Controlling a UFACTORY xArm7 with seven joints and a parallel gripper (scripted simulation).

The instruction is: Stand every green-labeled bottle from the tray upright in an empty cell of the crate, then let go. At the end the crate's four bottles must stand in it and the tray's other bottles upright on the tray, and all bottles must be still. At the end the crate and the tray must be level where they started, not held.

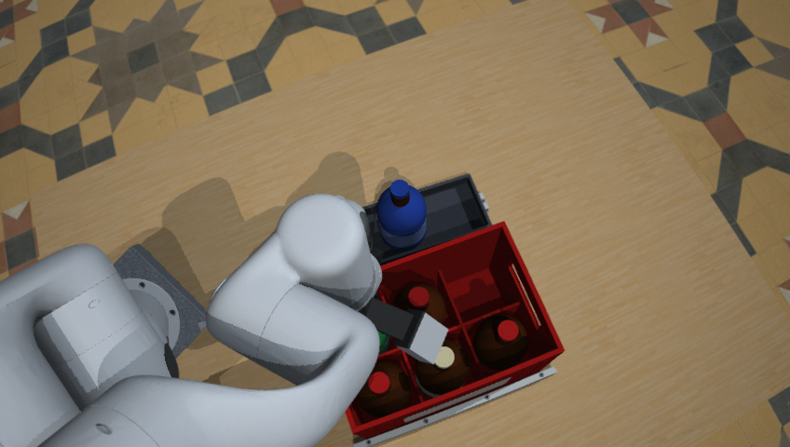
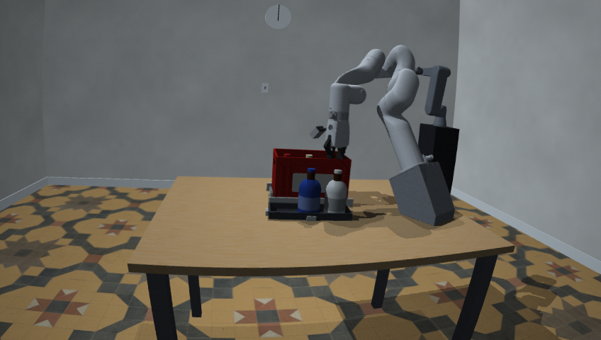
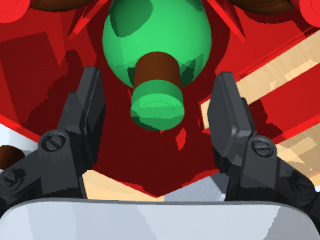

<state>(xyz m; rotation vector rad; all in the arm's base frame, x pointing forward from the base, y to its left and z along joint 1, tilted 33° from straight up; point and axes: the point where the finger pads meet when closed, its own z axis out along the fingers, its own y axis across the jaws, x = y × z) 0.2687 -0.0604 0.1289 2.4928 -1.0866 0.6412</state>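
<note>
Now: hand 8 cm above the green bottle. Also, from my hand: white bottle: 4 cm ahead, 16 cm to the left, 8 cm below; then red crate: 8 cm ahead, 5 cm to the right, 8 cm below; then blue bottle: 13 cm ahead, 14 cm to the left, 8 cm below.
</note>
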